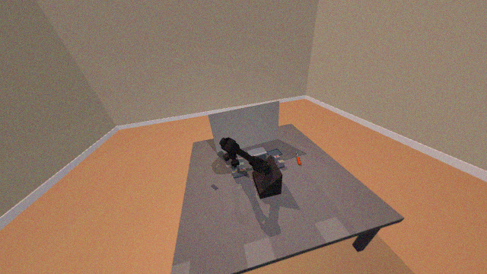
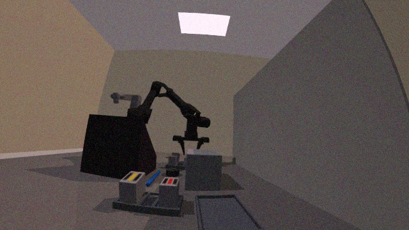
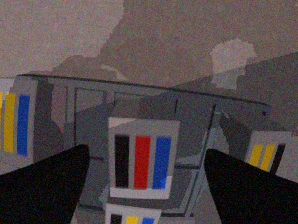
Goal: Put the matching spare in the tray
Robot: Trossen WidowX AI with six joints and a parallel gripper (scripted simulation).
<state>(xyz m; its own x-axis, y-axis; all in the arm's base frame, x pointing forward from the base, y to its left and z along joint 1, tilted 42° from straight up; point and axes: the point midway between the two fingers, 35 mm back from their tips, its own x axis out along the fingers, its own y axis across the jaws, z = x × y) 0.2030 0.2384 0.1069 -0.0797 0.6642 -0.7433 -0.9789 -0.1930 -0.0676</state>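
The dark tray is 400 mm to the right of my gripper tip, 140 mm ahead of it and 50 mm below it. The rest, counted from my gripper tip: blue marker pen 250 mm to the right, 70 mm behind, 50 mm below; then grey mounted unit 210 mm to the right, 80 mm ahead; then small dark hex key 170 mm to the left, 170 mm behind, 50 mm below.
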